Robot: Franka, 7 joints.
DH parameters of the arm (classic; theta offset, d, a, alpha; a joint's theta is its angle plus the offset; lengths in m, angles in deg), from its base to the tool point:
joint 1: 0 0.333 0 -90
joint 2: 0 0 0 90
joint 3: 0 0.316 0.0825 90
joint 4: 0 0 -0.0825 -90
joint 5: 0 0.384 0 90
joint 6: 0 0 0.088 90
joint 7: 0 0.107 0 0
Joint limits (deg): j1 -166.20..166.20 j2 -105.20..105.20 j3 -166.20..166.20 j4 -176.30..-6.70 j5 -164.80..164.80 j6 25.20..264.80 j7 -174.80..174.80
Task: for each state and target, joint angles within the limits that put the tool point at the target. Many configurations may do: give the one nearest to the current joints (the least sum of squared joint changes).
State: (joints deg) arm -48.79 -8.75 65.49 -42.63 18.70 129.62 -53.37
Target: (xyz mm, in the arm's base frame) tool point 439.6 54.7 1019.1
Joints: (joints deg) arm -55.31 -1.58 58.75 -50.36 17.81 123.96 -53.37
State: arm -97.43 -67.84 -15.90 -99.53 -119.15 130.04 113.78
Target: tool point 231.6 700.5 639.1
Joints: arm -124.77 -105.20 -19.16 -68.56 -120.27 121.15 113.78
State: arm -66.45 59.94 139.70 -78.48 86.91 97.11 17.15
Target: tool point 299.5 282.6 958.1
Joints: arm -52.88 34.54 126.56 -79.24 88.83 110.01 17.15
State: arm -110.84 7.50 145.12 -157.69 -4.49 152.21 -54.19
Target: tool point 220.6 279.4 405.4
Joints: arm -107.03 39.42 156.48 -163.90 -5.39 150.39 -54.19
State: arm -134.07 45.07 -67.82 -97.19 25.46 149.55 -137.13
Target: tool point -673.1 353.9 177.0
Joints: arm -166.20 78.72 -61.14 -78.35 24.07 152.70 -137.13
